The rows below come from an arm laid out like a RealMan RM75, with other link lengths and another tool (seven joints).
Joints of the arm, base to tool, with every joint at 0 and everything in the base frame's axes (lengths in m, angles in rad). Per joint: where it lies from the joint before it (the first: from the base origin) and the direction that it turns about. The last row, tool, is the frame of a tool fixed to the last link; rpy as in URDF.
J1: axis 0 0 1 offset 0.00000 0.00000 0.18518
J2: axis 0 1 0 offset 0.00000 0.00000 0.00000
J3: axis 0 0 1 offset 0.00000 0.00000 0.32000
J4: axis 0 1 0 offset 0.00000 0.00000 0.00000
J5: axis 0 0 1 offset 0.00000 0.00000 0.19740
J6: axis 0 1 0 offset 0.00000 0.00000 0.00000
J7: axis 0 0 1 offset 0.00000 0.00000 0.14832
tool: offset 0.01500 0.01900 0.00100 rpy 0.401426 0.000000 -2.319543
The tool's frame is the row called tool.
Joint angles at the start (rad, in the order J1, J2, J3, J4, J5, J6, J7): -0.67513 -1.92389 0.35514 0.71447 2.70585 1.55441 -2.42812
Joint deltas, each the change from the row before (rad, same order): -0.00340 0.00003 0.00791 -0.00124 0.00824 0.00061 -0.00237; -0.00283 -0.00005 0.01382 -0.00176 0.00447 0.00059 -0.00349; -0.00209 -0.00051 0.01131 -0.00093 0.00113 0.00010 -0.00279; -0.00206 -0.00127 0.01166 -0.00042 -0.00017 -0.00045 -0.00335; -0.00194 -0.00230 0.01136 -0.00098 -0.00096 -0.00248 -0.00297; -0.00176 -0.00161 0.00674 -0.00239 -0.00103 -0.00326 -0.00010; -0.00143 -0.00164 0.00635 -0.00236 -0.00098 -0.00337 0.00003; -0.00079 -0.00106 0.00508 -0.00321 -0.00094 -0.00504 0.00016; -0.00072 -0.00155 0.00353 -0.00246 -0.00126 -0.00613 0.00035; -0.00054 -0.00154 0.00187 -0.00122 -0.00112 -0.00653 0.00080
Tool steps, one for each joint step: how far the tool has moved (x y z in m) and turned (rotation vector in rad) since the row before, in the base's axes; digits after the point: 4 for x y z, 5 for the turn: 0.0005 0.0003 -0.0012 -0.01151 0.00901 -0.00095; 0.0009 0.0002 -0.0017 -0.01383 0.00901 -0.00236; 0.0010 0.0003 -0.0014 -0.00949 0.00572 -0.00270; 0.0012 0.0004 -0.0017 -0.00858 0.00486 -0.00281; 0.0012 0.0005 -0.0022 -0.00733 0.00421 -0.00294; 0.0009 0.0005 -0.0017 -0.00428 0.00229 -0.00337; 0.0008 0.0004 -0.0017 -0.00395 0.00220 -0.00303; 0.0002 0.0003 -0.0014 -0.00191 0.00238 -0.00171; 0.0002 0.0005 -0.0013 0.00047 0.00194 -0.00164; 0.0001 0.0007 -0.0009 0.00271 0.00215 -0.00175
